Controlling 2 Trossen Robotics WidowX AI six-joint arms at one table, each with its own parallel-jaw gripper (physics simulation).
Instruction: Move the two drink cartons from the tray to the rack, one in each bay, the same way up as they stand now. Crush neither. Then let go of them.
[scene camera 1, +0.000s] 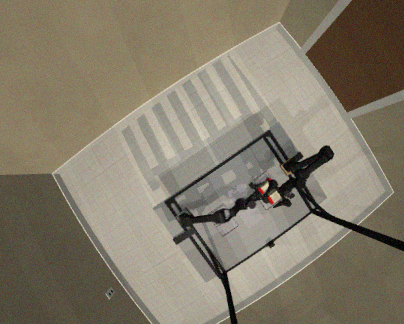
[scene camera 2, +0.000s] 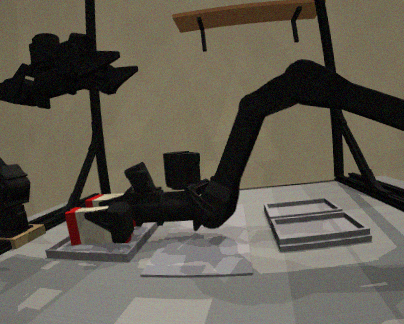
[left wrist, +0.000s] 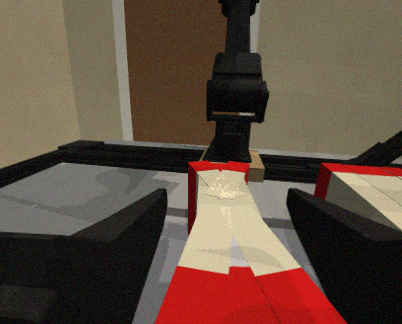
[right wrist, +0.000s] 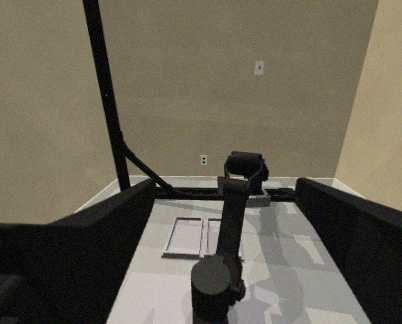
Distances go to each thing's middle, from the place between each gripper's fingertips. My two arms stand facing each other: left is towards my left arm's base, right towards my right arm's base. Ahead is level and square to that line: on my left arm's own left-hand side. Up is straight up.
Labels:
I see the flat tray (left wrist: 174, 236) 60 mm below my left hand, 50 mm behind it and 10 mm to the left of it. From my left hand the other things lie so: grey mat (scene camera 2: 221, 252): 210 mm to the left, 90 mm behind, 70 mm below.
My right hand is 20 mm past the flat tray, 100 mm to the left of it and 340 mm above it. Round my right hand: grey mat (60 mm behind, 100 mm to the left, 350 mm below).

